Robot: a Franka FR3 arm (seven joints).
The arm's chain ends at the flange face. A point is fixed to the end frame.
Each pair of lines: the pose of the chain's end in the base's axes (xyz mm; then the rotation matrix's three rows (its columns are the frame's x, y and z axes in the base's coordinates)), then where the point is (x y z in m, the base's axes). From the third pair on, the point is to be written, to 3 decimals.
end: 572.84 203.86 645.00; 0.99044 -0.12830 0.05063; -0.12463 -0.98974 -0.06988; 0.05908 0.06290 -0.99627
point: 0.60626 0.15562 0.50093
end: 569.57 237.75 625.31; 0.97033 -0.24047 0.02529; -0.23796 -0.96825 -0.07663; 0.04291 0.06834 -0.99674
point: 0.59475 0.18577 0.48086
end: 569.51 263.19 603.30; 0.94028 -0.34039 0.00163; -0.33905 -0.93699 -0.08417; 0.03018 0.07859 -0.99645
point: 0.587 0.208 0.459
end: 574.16 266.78 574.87; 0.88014 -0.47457 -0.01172; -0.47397 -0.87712 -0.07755; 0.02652 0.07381 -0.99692
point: 0.583 0.211 0.430
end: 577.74 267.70 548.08; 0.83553 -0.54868 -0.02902; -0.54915 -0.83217 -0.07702; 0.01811 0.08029 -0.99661
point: 0.580 0.211 0.403
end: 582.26 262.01 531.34; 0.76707 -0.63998 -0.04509; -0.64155 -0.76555 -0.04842; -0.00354 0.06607 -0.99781
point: 0.577 0.209 0.385
